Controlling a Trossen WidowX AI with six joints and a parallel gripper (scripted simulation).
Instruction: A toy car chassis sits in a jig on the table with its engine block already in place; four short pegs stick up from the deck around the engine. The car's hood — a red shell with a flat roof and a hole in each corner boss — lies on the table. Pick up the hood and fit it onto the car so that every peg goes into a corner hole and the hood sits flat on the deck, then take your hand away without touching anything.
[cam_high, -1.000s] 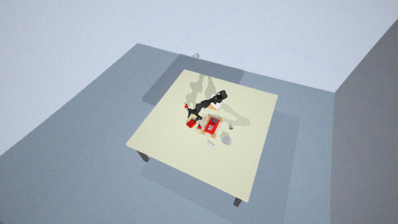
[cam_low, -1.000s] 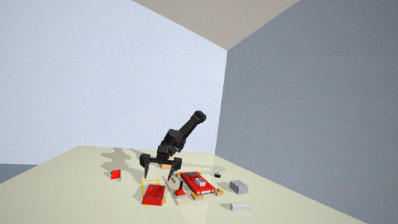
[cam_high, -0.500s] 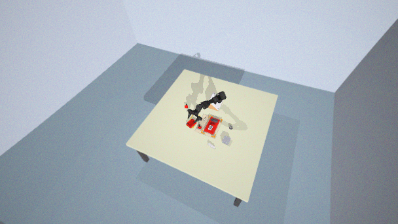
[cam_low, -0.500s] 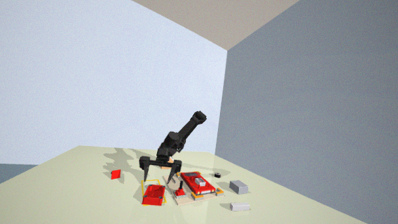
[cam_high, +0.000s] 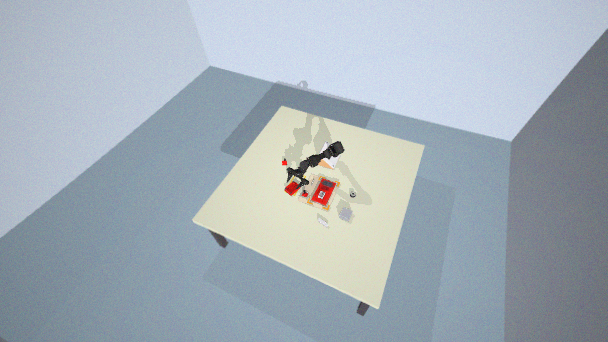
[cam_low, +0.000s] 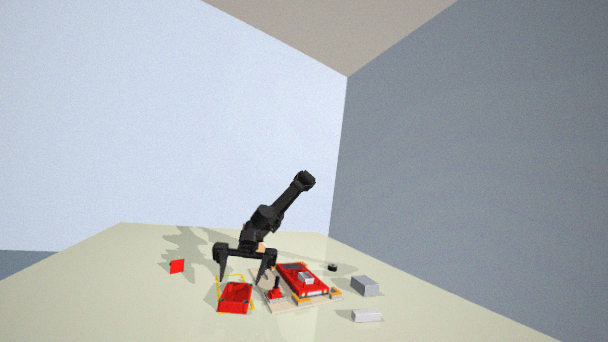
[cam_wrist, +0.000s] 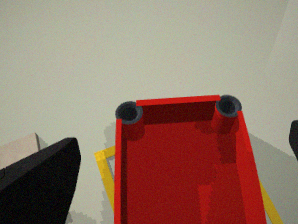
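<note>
The red hood is 4 cm below my gripper tip and 1 cm behind it. Round my gripper tip: small black cylinder 42 cm to the left, 14 cm behind, 4 cm below; pale grey bar 31 cm to the left, 15 cm ahead, 4 cm below; grey engine block 23 cm to the left, 3 cm below, 3 cm behind.
</note>
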